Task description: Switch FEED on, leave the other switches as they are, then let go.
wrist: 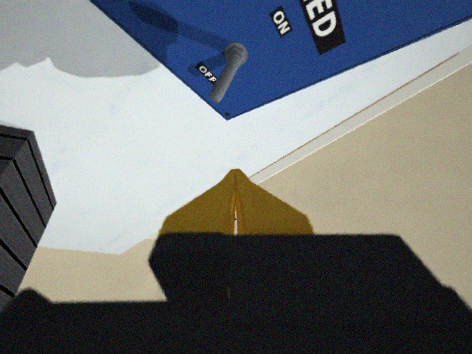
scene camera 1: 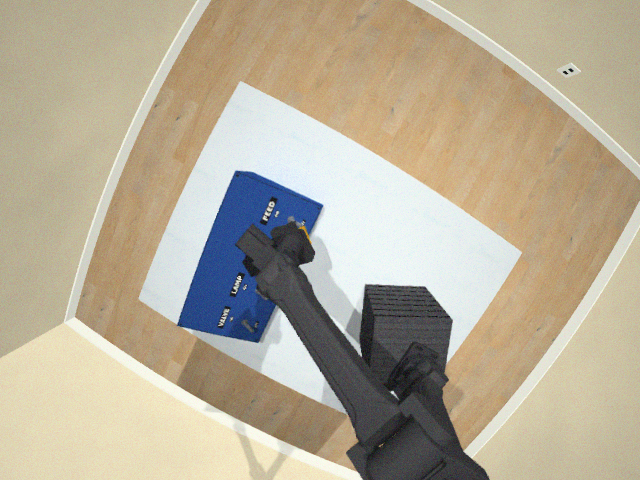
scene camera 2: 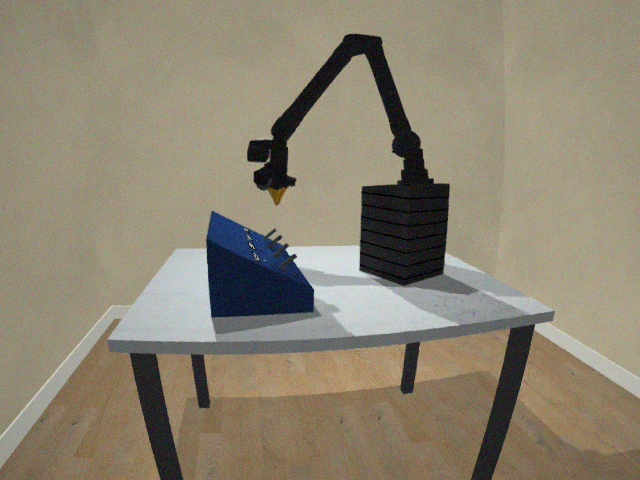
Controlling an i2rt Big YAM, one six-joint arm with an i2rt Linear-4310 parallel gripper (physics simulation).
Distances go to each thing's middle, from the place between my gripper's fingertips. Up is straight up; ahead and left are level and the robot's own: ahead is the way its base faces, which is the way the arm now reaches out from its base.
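Labels:
There is the blue switch panel [scene camera 1: 222,296], and my gripper is 10 cm short of it. My gripper is also 20 cm to the right of the panel, and 12 cm above it.

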